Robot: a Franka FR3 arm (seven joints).
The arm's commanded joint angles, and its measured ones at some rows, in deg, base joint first. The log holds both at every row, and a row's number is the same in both.
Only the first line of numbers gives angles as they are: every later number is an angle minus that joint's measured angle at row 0.
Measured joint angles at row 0: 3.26 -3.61 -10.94 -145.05 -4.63 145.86 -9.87
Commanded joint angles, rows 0 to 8: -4.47 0.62 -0.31 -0.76 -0.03 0.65 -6.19; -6.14 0.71 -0.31 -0.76 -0.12 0.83 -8.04; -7.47 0.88 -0.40 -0.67 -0.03 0.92 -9.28; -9.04 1.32 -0.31 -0.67 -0.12 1.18 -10.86; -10.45 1.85 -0.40 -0.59 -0.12 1.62 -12.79; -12.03 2.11 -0.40 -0.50 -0.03 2.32 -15.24; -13.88 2.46 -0.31 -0.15 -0.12 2.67 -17.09; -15.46 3.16 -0.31 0.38 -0.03 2.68 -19.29; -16.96 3.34 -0.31 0.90 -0.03 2.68 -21.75
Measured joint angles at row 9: -12.17 0.58 -0.67 0.04 0.00 1.19 -15.62
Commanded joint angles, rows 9 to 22: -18.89 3.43 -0.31 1.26 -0.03 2.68 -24.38; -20.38 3.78 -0.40 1.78 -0.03 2.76 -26.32; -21.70 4.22 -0.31 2.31 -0.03 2.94 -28.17; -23.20 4.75 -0.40 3.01 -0.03 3.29 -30.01; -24.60 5.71 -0.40 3.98 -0.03 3.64 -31.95; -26.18 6.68 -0.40 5.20 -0.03 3.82 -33.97; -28.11 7.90 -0.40 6.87 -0.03 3.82 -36.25; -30.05 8.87 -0.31 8.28 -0.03 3.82 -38.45; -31.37 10.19 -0.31 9.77 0.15 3.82 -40.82; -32.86 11.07 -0.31 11.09 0.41 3.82 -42.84; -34.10 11.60 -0.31 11.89 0.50 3.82 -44.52; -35.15 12.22 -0.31 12.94 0.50 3.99 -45.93; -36.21 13.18 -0.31 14.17 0.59 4.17 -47.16; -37.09 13.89 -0.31 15.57 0.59 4.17 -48.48
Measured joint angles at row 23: -34.16 10.11 -1.09 11.25 0.03 3.55 -44.57
